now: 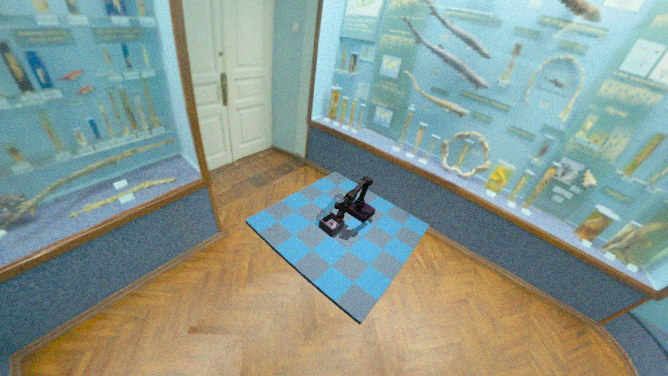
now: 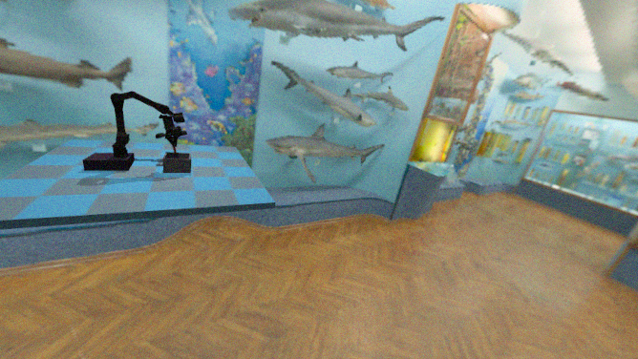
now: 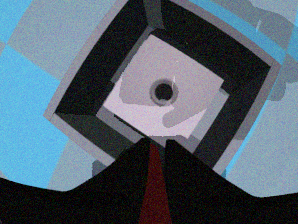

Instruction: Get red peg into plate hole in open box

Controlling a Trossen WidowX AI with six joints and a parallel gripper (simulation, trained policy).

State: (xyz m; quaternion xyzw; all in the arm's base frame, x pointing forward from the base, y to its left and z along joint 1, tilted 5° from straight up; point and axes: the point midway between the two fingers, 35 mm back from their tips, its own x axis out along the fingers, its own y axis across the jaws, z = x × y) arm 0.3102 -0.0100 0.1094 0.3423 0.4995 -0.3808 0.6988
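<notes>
The dark box is 20 mm ahead of my gripper tip, 30 mm to the right of it and 120 mm below it. Round my gripper tip: red peg (10 mm behind, 20 mm to the left, 10 mm below).
</notes>
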